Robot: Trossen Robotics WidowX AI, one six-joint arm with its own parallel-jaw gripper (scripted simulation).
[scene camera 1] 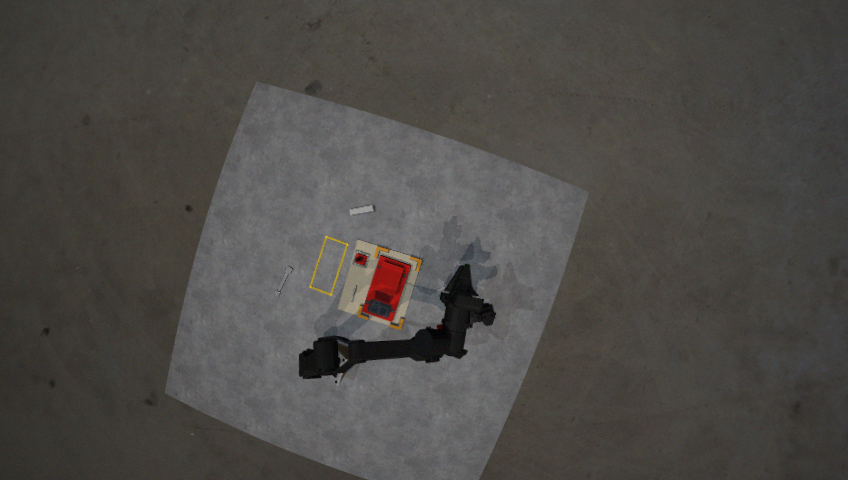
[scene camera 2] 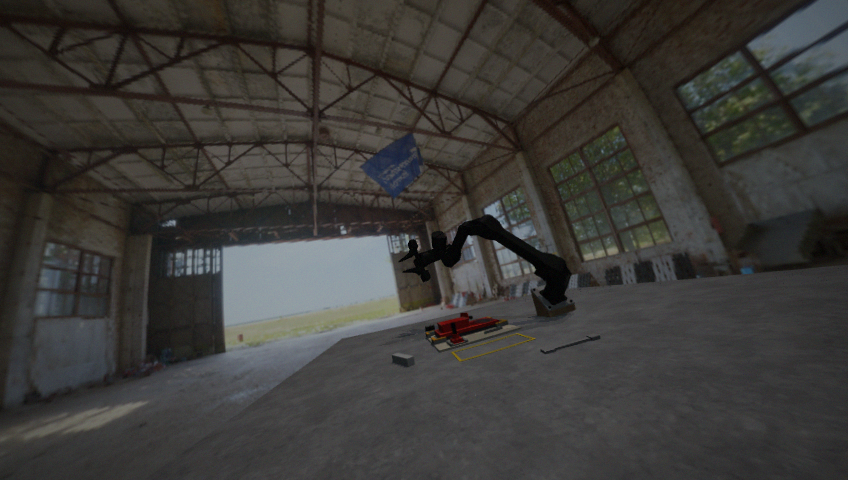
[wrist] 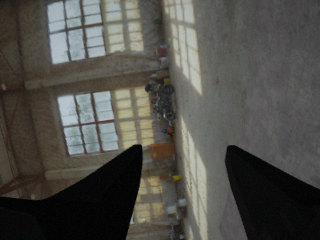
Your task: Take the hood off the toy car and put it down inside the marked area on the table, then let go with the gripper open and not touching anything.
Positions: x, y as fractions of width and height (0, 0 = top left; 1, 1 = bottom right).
Labels:
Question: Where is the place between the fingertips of my gripper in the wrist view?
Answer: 0.58, 0.64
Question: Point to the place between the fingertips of my gripper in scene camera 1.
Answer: At 0.55, 0.55

